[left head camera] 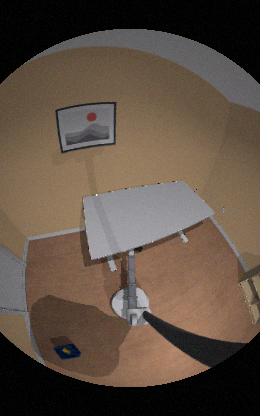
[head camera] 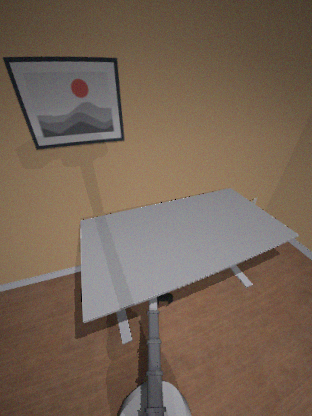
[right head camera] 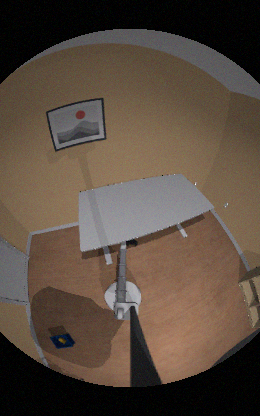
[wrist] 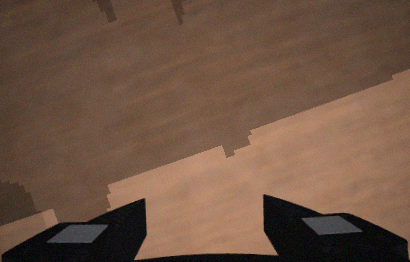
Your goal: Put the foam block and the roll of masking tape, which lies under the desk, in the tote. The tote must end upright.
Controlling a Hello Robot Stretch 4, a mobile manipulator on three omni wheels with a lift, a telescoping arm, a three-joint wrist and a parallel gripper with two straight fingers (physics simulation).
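Places are measured from the robot's base along level axes (x left, y back, z up), in centimetres.
Pixels of known places: gripper, fingertip midpoint: point(left head camera: 135, 251) point(head camera: 163, 303) point(right head camera: 131, 245) point(wrist: 204, 214).
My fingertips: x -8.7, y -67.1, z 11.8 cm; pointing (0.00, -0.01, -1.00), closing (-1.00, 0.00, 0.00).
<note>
For each thing: its middle in the pictures, then the offset to it from my fingertips. Level surfaces: height alone.
- desk, its level: dz +57.4 cm
- blue tote, body centre: point(right head camera: 62, 340) dz -8.6, dx +86.5, dy +155.5 cm
- yellow foam block, body centre: point(right head camera: 61, 340) dz -12.1, dx +89.0, dy +157.3 cm
My gripper point(wrist: 204, 214) is open and empty in the wrist view, its two black fingers wide apart above the wooden floor, across a shadow edge. In the head views a dark part of the wrist shows at the front edge of the desk point(head camera: 185, 250) point(left head camera: 150, 215) point(right head camera: 145, 207); the fingertips cannot be made out there. The blue tote point(left head camera: 75, 349) point(right head camera: 69, 340) stands upright on the floor at the lower left, with the yellow foam block point(left head camera: 66, 351) point(right head camera: 62, 341) inside it. The roll of masking tape does not show in the current views.
The desk's white feet point(head camera: 125, 327) point(head camera: 242, 276) stick out in front of it, one on each side of the extended arm. A light wooden shelf unit stands at the far right in the left and right head views. A pale grey panel stands at the far left. A wall is behind the desk.
</note>
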